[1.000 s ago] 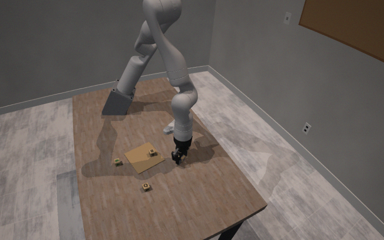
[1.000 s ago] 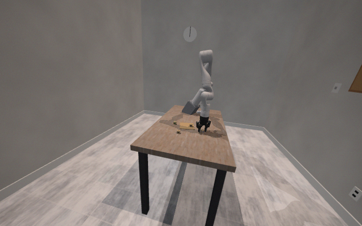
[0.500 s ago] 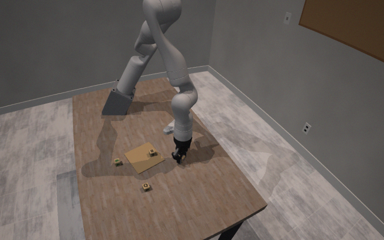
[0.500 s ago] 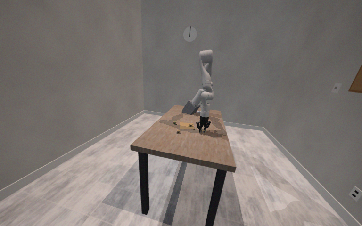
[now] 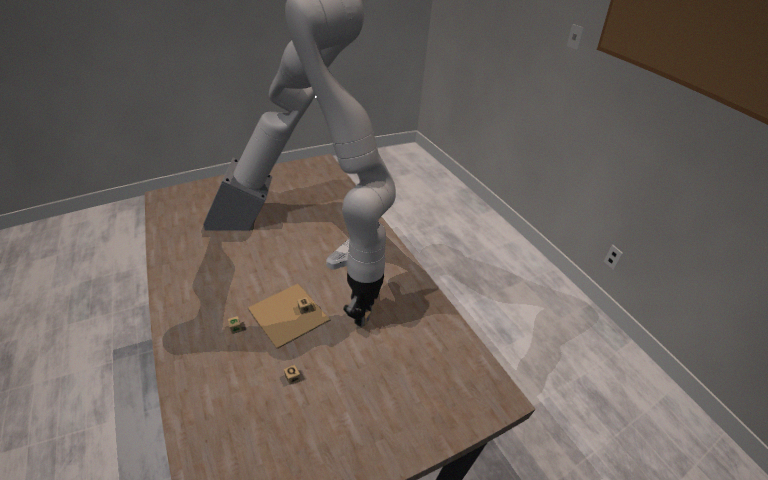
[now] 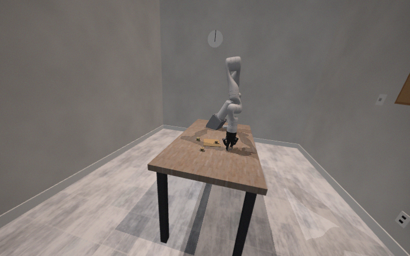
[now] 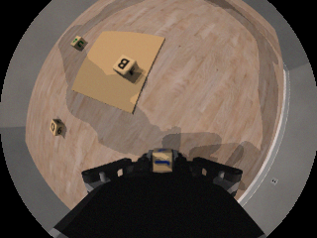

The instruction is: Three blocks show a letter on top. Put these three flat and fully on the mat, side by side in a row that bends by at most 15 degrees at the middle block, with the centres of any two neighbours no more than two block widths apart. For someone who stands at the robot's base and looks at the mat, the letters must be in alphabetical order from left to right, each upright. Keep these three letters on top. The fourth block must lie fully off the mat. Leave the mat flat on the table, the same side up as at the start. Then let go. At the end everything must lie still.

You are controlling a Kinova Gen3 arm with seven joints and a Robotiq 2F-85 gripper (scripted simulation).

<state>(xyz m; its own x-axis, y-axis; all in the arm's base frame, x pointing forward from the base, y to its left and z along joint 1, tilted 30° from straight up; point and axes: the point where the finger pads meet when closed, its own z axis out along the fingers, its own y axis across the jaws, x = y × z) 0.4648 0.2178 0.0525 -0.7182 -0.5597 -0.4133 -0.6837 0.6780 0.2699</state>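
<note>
Right now the tan mat is 170 mm to the right of my hand, 50 mm behind it and 20 mm below it. The rest, counted from my hand: block 180 mm to the right, 120 mm ahead, 10 mm below.
</note>
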